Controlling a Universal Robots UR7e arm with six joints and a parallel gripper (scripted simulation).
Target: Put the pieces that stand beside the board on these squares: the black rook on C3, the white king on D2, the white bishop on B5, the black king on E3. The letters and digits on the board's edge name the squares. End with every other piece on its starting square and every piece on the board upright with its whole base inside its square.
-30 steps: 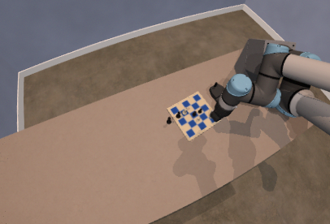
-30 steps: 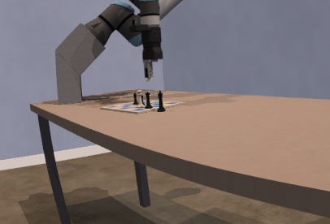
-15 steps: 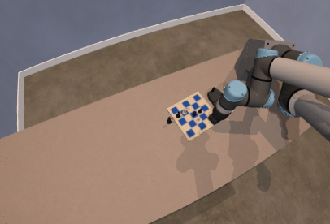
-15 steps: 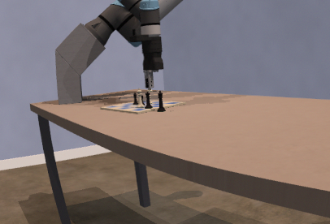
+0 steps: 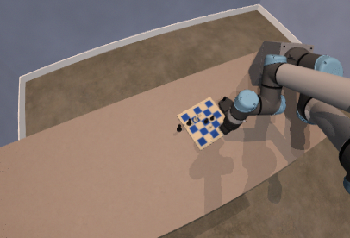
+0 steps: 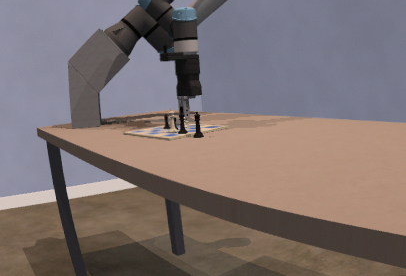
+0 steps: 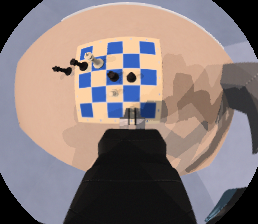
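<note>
My hand is 1 cm above the white bishop. The rest, counted from my hand: white king: 10 cm ahead, 9 cm to the right, 1 cm below; then black king: 20 cm ahead, 7 cm to the right, 1 cm below; then chessboard: 7 cm to the right, 5 cm ahead, 4 cm below.
</note>
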